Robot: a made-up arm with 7 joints.
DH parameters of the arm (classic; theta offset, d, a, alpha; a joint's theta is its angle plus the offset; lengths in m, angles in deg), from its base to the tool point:
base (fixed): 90 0.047 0 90
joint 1: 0 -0.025 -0.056 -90
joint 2: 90 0.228 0.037 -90
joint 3: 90 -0.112 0.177 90
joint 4: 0 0.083 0.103 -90
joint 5: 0 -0.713 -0.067 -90
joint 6: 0 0.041 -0.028 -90
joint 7: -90 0.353 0.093 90
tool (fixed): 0 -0.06 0 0
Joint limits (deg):
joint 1: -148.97..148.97
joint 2: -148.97..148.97
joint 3: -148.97..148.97
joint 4: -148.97..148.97
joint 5: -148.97..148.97
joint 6: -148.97..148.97
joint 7: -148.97..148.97
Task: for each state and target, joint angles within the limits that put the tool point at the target. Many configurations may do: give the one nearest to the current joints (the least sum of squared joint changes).
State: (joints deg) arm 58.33 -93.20 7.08 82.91 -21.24 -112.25 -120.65
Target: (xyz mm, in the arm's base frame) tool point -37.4 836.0 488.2
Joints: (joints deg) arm 73.26 -90.16 -27.53 75.23 -30.42 -86.24 -123.38
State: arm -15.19 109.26 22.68 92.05 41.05 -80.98 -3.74
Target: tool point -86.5 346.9 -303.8
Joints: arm -7.07 115.64 26.37 97.42 45.13 -113.85 4.42
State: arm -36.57 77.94 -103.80 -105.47 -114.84 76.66 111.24
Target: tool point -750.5 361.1 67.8
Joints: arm -16.68 106.14 -77.67 -81.70 -135.42 79.15 108.41
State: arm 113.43 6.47 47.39 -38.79 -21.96 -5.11 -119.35
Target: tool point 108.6 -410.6 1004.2
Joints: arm 89.03 -19.00 52.82 -12.26 -16.38 29.19 -122.17
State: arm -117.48 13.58 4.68 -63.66 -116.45 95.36 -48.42
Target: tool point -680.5 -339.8 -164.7
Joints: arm -135.33 53.90 -11.47 -31.18 -134.81 113.16 -52.16
